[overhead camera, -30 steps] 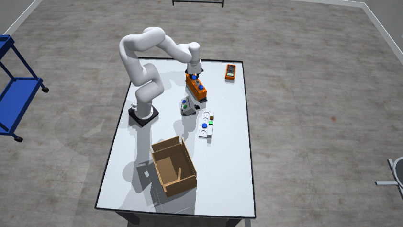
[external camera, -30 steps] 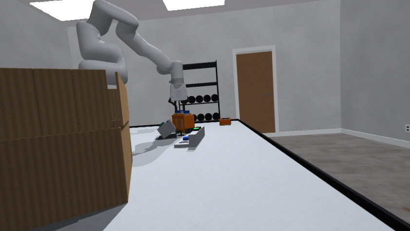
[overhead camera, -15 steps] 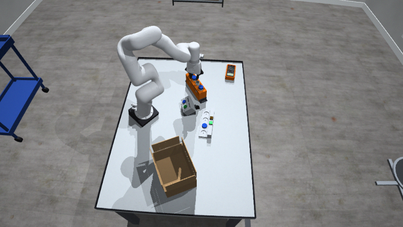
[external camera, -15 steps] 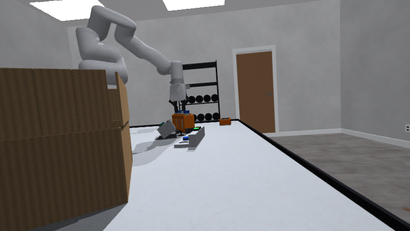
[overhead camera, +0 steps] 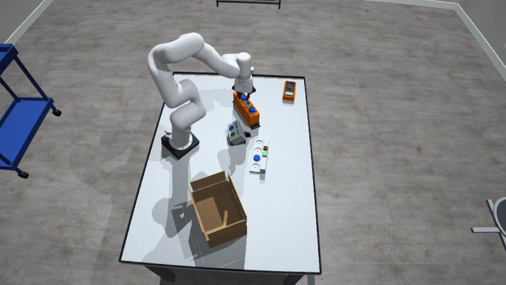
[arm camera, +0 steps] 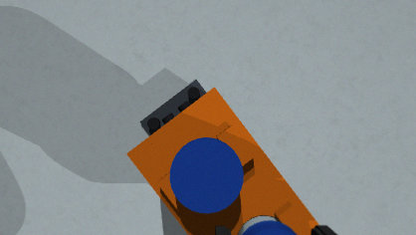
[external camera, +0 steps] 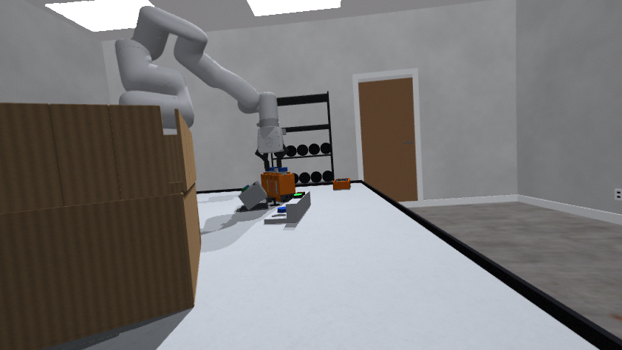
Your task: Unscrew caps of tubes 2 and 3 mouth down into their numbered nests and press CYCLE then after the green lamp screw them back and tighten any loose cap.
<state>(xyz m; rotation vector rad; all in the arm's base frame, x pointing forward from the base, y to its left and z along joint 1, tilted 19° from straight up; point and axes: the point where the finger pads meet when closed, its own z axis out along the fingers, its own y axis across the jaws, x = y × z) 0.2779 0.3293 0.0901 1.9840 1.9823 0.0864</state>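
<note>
Right now my hand is 1 cm above the blue cap. Also, from my hand: green key: 23 cm to the right, 6 cm below, 3 cm behind; then blue key: 19 cm to the right, 6 cm below, 5 cm behind; then grey key housing: 21 cm to the right, 8 cm below, 2 cm behind.
</note>
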